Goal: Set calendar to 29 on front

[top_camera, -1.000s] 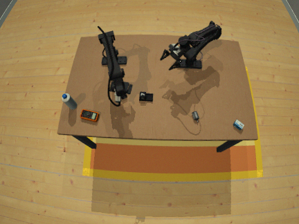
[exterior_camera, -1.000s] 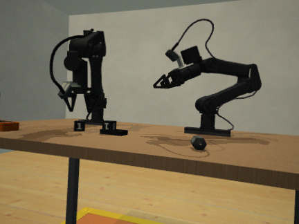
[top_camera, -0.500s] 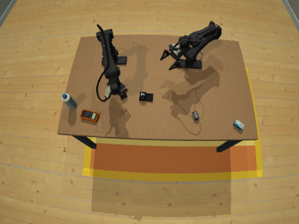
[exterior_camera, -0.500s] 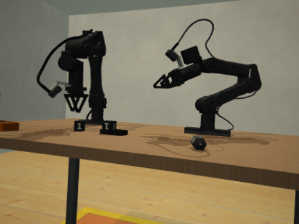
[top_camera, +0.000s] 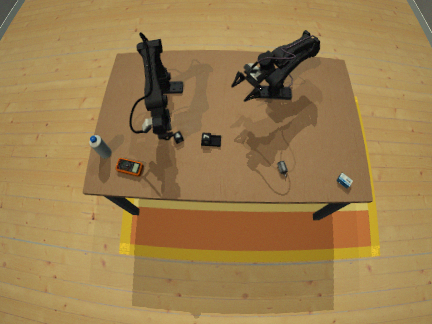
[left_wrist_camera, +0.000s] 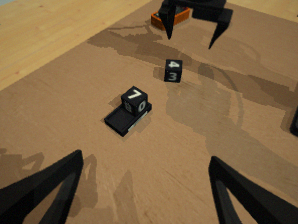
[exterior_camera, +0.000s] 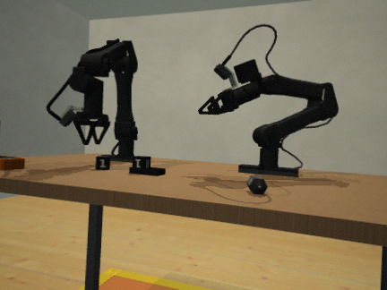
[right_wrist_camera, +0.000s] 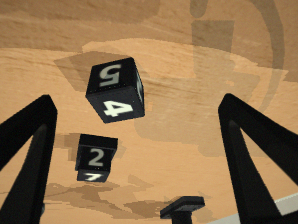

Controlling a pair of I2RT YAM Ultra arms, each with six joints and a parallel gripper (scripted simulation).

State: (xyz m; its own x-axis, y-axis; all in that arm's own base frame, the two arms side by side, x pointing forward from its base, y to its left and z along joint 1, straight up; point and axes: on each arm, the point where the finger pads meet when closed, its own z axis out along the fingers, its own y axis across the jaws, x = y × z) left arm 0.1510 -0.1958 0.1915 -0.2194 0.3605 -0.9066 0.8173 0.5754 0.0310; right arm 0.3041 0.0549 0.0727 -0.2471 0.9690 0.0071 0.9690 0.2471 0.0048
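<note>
My right gripper is now 210 mm to the right of the black calendar tray, 70 mm above it and 10 mm short of it.
</note>
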